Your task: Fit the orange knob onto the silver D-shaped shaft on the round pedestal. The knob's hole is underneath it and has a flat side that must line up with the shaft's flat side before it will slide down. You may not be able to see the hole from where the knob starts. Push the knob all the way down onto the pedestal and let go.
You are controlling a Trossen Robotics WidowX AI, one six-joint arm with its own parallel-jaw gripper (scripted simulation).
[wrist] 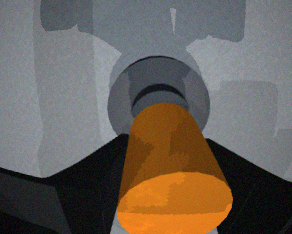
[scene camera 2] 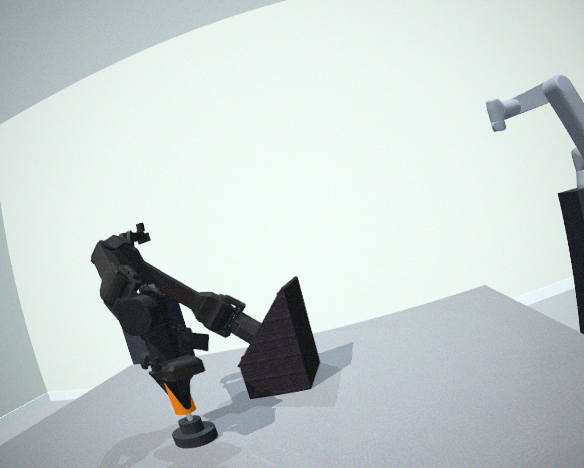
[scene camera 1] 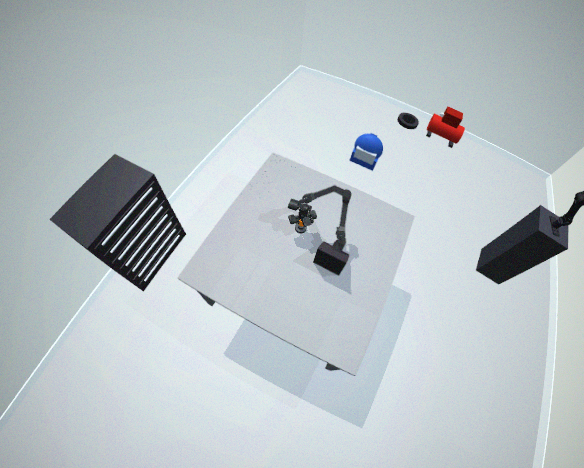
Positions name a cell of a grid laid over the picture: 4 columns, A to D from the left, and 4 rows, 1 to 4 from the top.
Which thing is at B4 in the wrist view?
The gripper.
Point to an orange knob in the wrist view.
At C3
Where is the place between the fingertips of the gripper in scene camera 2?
At B4
